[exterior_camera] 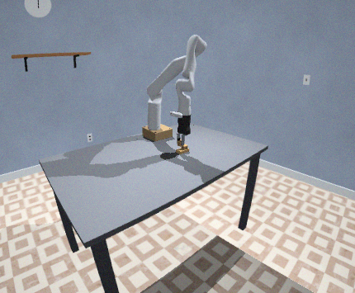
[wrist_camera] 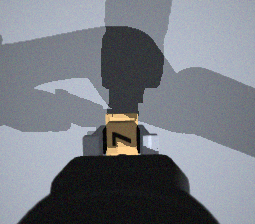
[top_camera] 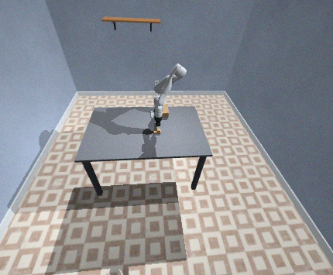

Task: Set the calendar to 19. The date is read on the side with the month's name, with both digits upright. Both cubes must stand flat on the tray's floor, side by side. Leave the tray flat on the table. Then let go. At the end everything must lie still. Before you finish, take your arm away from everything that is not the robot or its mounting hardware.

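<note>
Right now the wooden tray is 2 cm to the left of my hand and 6 cm below it.
</note>
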